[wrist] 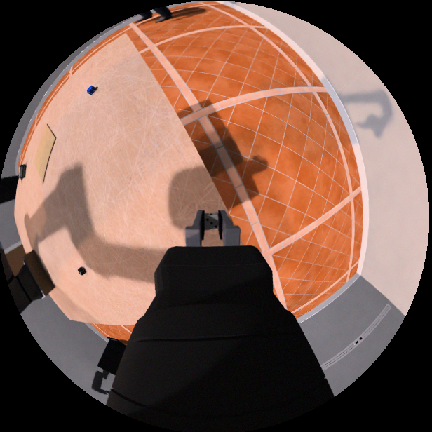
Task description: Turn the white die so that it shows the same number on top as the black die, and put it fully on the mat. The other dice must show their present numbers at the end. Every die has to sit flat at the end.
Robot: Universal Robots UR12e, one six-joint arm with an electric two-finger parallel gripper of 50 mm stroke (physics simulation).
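The white die (212, 220) looks grey in the shade between the fingertips. A few dark pips show on its face towards the camera, too small to count surely. My gripper (211, 218) is shut on it and holds it above the table, near the edge of the pale table top; the exact height is hard to judge. The black die (82, 270) lies on the table at the lower left, its top number too small to read. The mat (46, 152), a pale yellow board with a dark edge, lies at the far left. A blue die (91, 90) lies at the upper left, its number unreadable.
The pale table top (120, 125) ends at a diagonal edge, with an orange tiled floor (300, 150) beyond it. Shadows of the arm fall across both. Dark equipment stands at the left rim and the lower left. The black gripper body hides the bottom middle.
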